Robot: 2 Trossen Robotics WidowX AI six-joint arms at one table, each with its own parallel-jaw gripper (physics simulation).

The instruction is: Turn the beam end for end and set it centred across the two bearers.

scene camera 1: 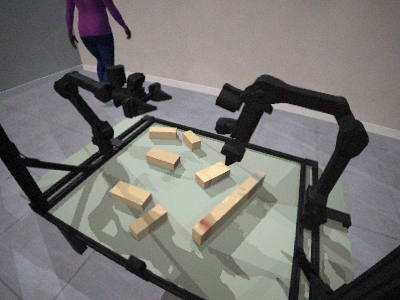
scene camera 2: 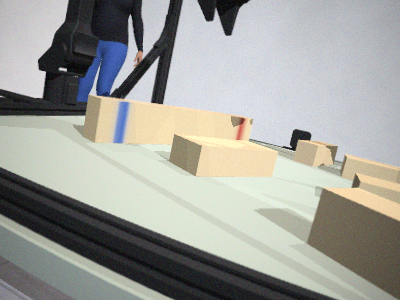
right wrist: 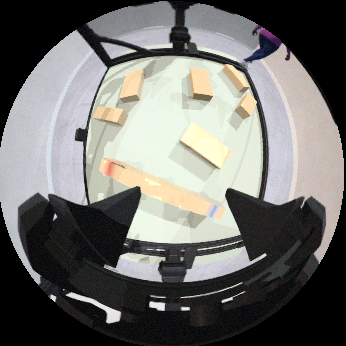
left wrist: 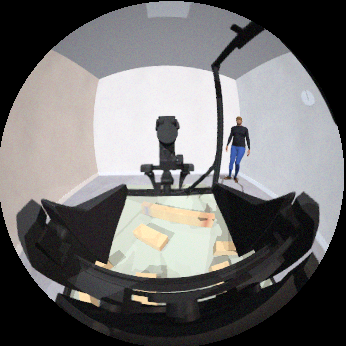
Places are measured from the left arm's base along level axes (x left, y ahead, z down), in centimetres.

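Pixels of known places: left gripper, fingertip midpoint: (scene camera 1: pixel 164 102) (left wrist: pixel 169 187); right gripper, fingertip midpoint: (scene camera 2: pixel 219 28) (right wrist: pixel 185 191) (left wrist: pixel 167 190); left arm's base, link origin: (scene camera 1: pixel 106 151) (right wrist: pixel 178 50); right arm's base, link origin: (scene camera 1: pixel 308 222) (scene camera 2: pixel 58 103) (right wrist: pixel 172 251) (left wrist: pixel 166 190).
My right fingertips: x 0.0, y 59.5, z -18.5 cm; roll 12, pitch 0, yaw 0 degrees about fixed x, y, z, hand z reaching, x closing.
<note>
For each thing: its top centre in the pictures, then the offset to it from my right fingertips.
- long wooden beam, top centre: (scene camera 2: pixel 187 109) (right wrist: pixel 160 191) (scene camera 1: pixel 234 197) (left wrist: pixel 175 210) dx -4.0, dy +4.6, dz +14.1 cm
- pale block, top centre: (scene camera 2: pixel 228 143) (right wrist: pixel 207 144) (scene camera 1: pixel 213 171) (left wrist: pixel 148 233) dx +8.0, dy -7.8, dz +16.6 cm
The long wooden beam (scene camera 1: pixel 230 205) (scene camera 2: pixel 165 122) (left wrist: pixel 177 215) (right wrist: pixel 160 187) lies on the table, its red band at the near end and its blue band at the far right end in scene camera 1. Two roughly parallel blocks, one (scene camera 1: pixel 163 158) (right wrist: pixel 201 82) farther back and one (scene camera 1: pixel 130 195) (right wrist: pixel 132 85) nearer, lie left of it; I cannot tell which blocks are the bearers. My left gripper (scene camera 1: pixel 157 101) is open and empty, high at the back left. My right gripper (scene camera 1: pixel 231 157) (scene camera 2: pixel 218 24) (right wrist: pixel 185 191) is open and empty, above the table near the beam's blue end.
A pale block (scene camera 1: pixel 213 174) (scene camera 2: pixel 225 157) (left wrist: pixel 151 236) (right wrist: pixel 205 145) lies close beside the beam. Two blocks (scene camera 1: pixel 162 132) (scene camera 1: pixel 191 140) lie at the back, and another (scene camera 1: pixel 148 221) (right wrist: pixel 110 115) near the front. A black frame (scene camera 1: pixel 90 265) edges the table.
</note>
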